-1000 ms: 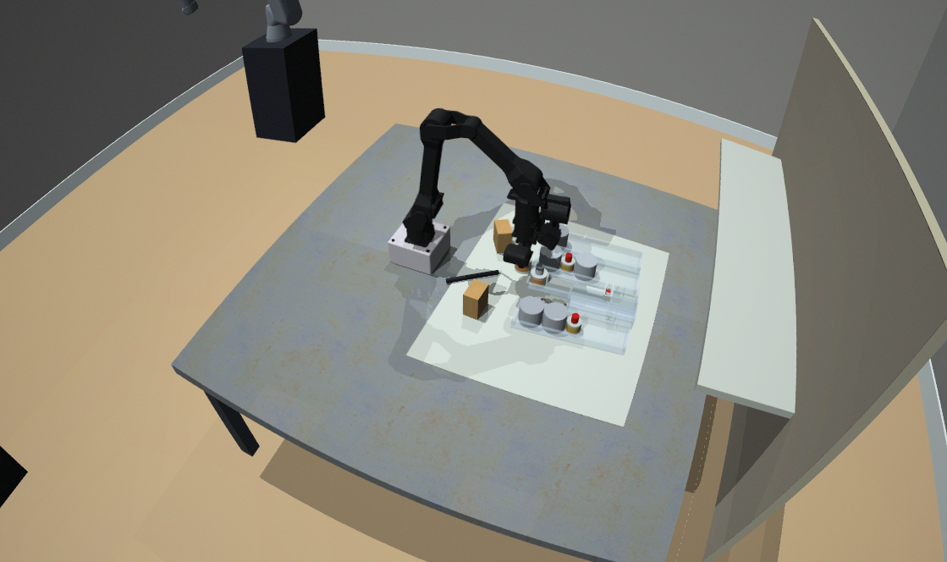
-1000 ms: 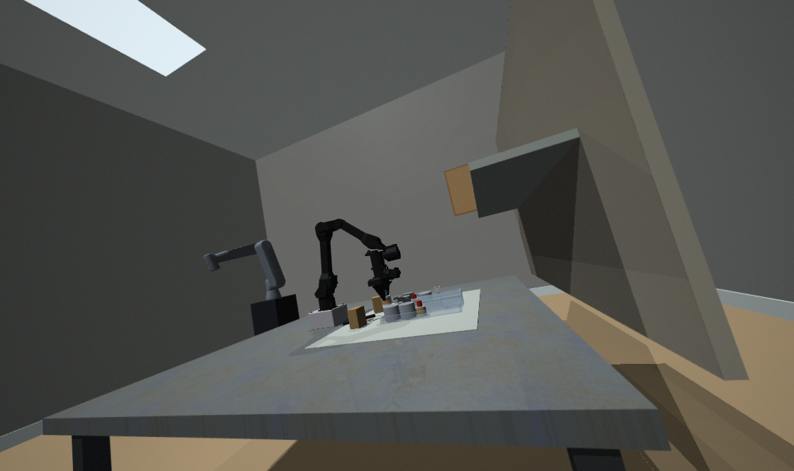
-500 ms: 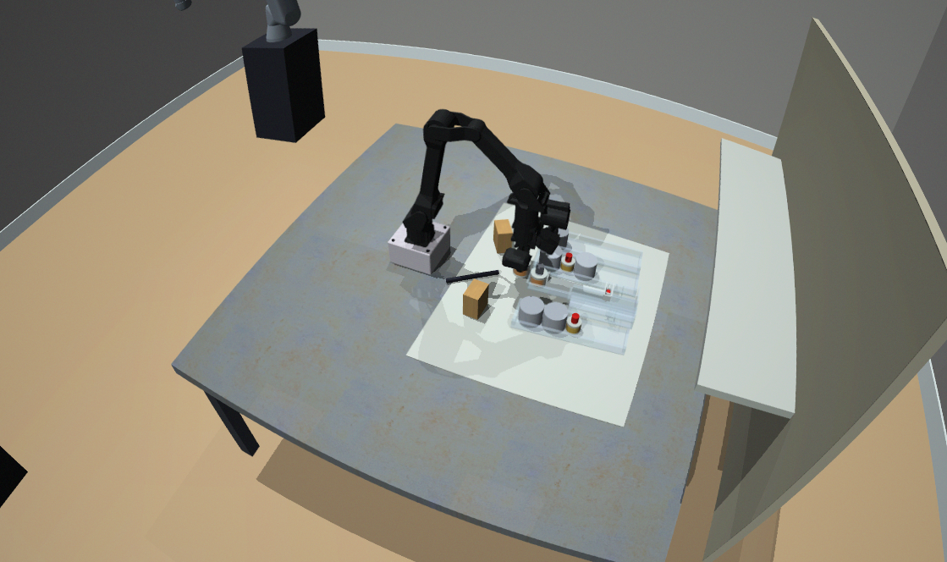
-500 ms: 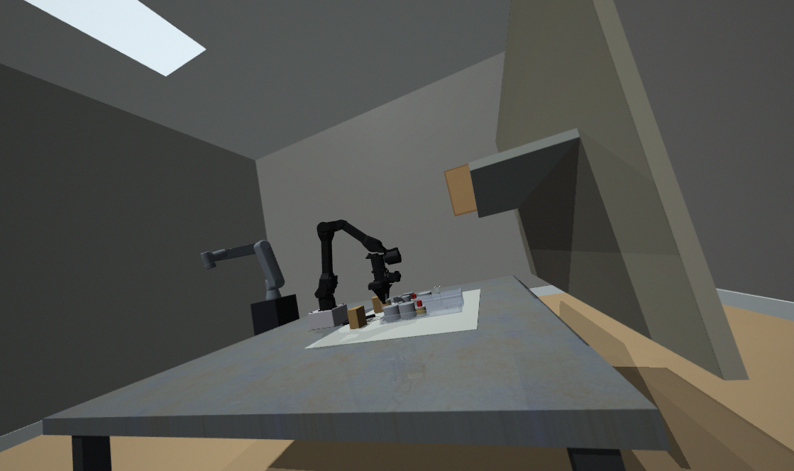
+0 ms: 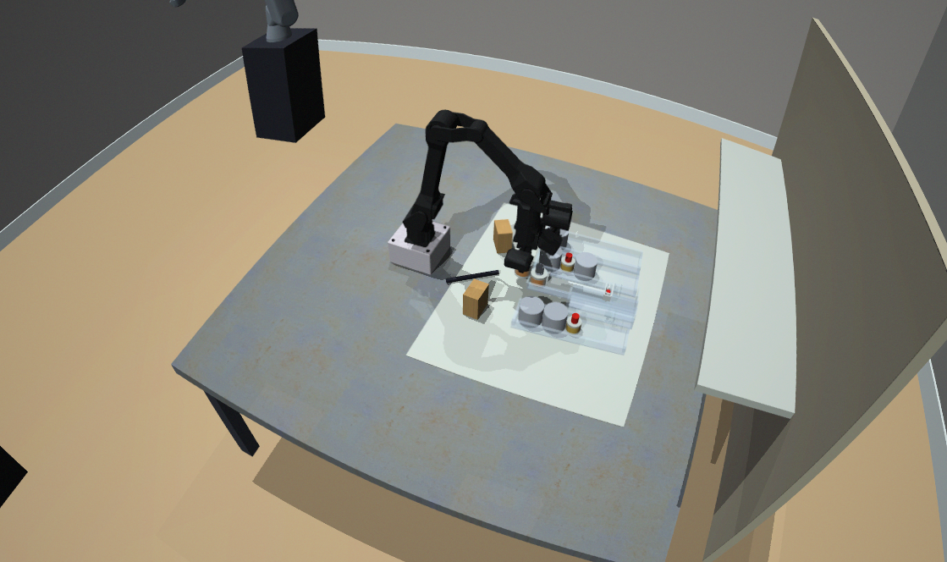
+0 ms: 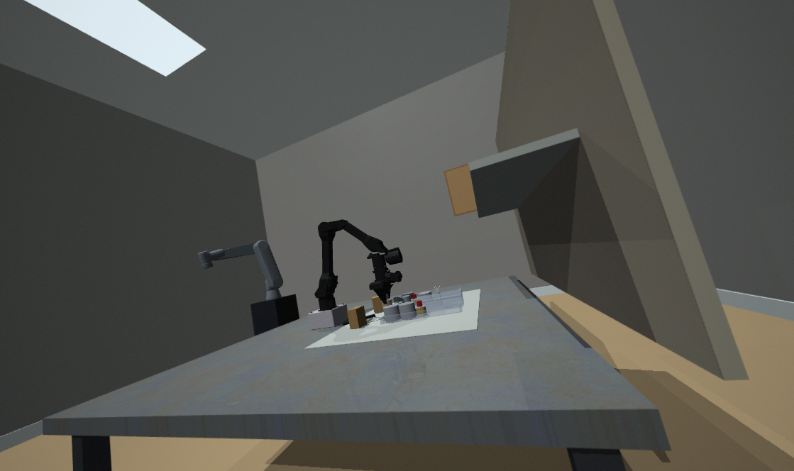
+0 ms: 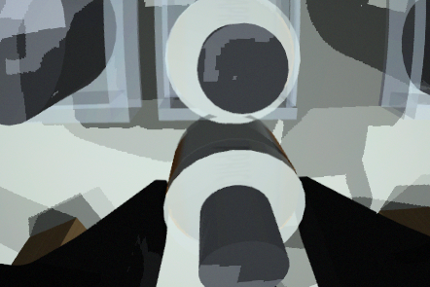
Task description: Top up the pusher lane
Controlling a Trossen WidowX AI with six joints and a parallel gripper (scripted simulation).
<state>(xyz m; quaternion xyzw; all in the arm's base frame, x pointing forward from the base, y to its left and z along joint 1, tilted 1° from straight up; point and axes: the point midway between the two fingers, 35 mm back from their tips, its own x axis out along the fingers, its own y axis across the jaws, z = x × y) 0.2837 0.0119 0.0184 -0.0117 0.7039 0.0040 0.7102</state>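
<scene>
The black stick is 120 mm behind my gripper tip, 40 mm to the right of it and 40 mm below it. From my gripper tip the other things lie so: red tip 230 mm ahead, 30 mm to the right, 20 mm above; then lane rack 200 mm ahead, 20 mm to the right, 30 mm below.
</scene>
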